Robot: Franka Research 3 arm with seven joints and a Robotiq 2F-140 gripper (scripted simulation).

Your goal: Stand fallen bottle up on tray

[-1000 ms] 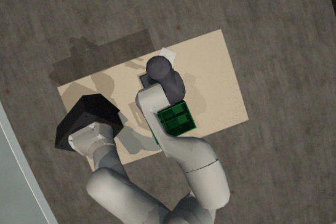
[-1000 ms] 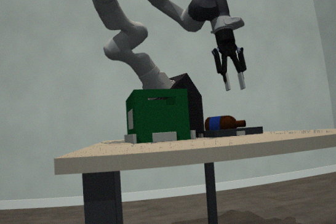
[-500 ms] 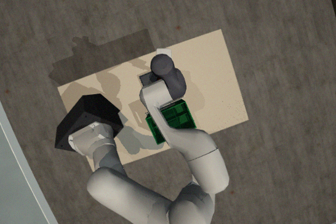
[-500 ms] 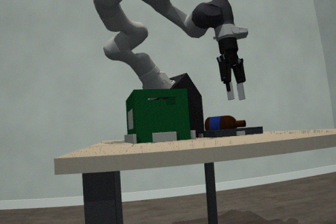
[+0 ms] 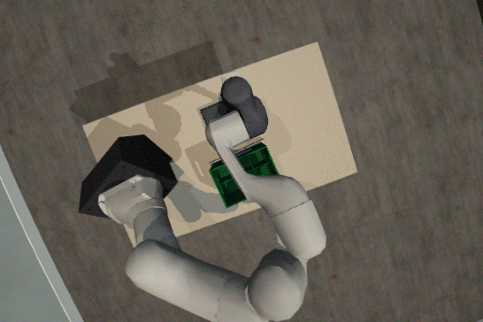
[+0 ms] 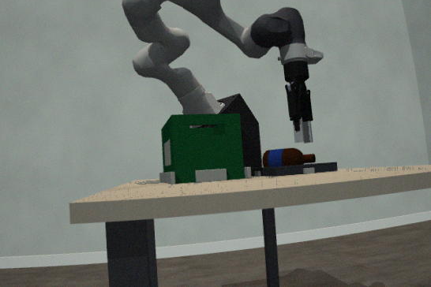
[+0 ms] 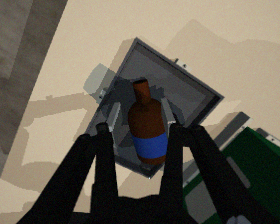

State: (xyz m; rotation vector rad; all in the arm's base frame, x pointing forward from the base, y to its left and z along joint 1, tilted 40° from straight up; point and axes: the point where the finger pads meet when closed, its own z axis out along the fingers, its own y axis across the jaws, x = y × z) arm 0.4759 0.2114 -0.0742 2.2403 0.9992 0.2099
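My gripper is now 8 cm above the bottle, 4 cm to the left of it and 3 cm past it. Also, from my hand: dark grey tray (11 cm below, 5 cm behind, 4 cm to the right); then green crate (31 cm to the right, 6 cm behind, 4 cm below).
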